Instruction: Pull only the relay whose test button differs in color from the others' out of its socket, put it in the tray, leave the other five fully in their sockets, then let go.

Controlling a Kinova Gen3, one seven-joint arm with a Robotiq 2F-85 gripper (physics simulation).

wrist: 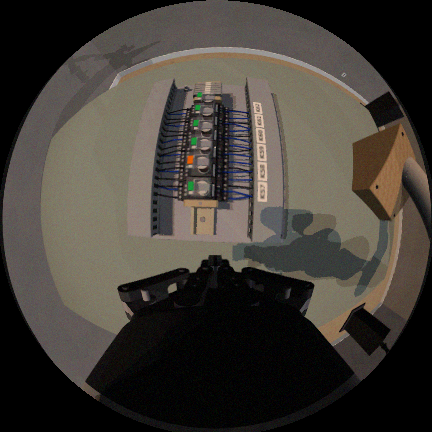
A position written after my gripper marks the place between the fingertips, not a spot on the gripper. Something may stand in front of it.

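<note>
What I see here is a grey panel [230, 218], together with my gripper [214, 262].
</note>
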